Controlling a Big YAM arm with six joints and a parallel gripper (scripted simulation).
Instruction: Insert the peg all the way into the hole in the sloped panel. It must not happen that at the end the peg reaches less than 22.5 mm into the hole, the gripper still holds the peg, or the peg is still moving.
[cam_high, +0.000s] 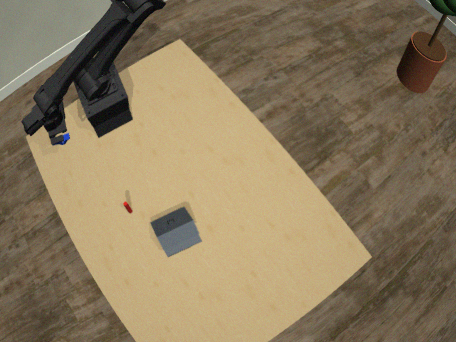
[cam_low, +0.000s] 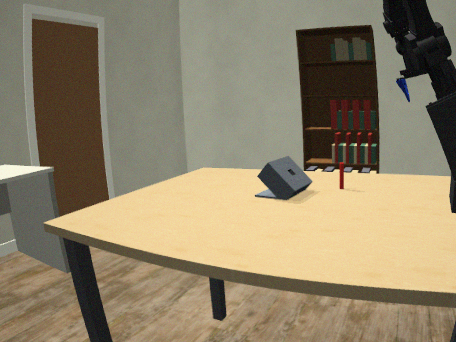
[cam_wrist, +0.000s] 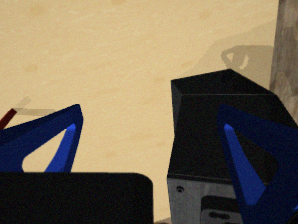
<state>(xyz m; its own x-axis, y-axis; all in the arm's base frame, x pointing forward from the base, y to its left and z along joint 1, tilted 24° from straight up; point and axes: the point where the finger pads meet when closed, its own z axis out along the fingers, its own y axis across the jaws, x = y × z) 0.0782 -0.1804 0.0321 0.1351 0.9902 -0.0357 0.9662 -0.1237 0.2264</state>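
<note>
Now: hand 250 mm short of the peg, 240 mm above it and 100 mm to the right of it.
</note>
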